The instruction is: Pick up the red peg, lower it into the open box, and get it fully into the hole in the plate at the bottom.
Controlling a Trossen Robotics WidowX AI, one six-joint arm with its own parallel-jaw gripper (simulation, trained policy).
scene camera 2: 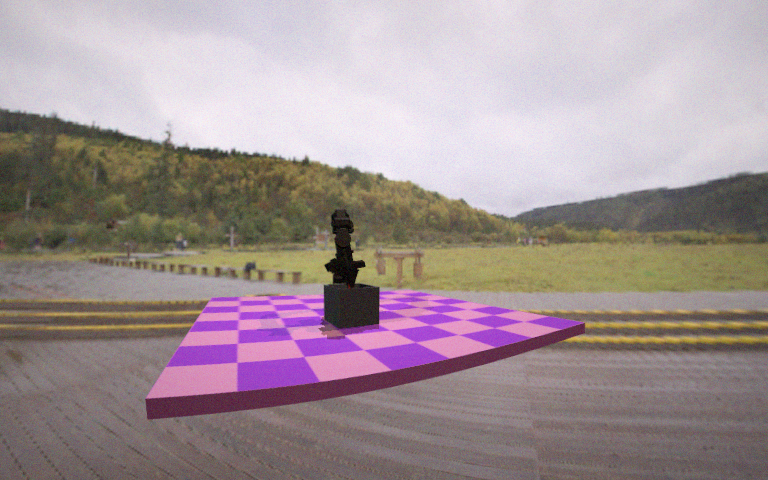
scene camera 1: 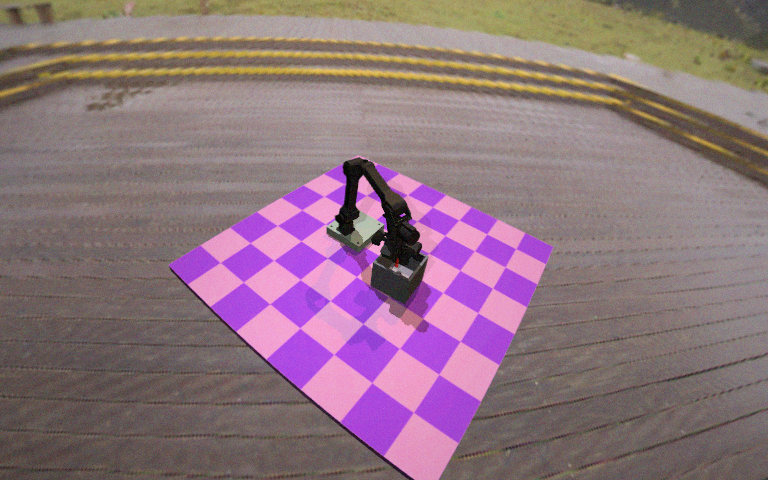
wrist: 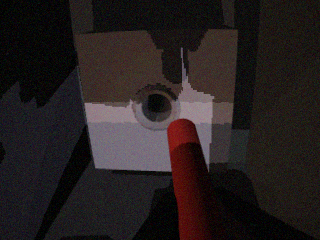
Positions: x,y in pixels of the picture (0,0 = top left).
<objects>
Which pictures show my gripper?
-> Scene camera 2, scene camera 1 and the wrist view: all of them.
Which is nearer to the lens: the pale plate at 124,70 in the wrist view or the dark box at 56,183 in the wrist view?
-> The pale plate.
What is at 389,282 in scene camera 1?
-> A dark box.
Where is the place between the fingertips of my gripper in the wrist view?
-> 193,200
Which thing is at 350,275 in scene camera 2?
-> My gripper.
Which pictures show the dark box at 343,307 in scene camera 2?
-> Scene camera 2, scene camera 1 and the wrist view: all of them.
</objects>
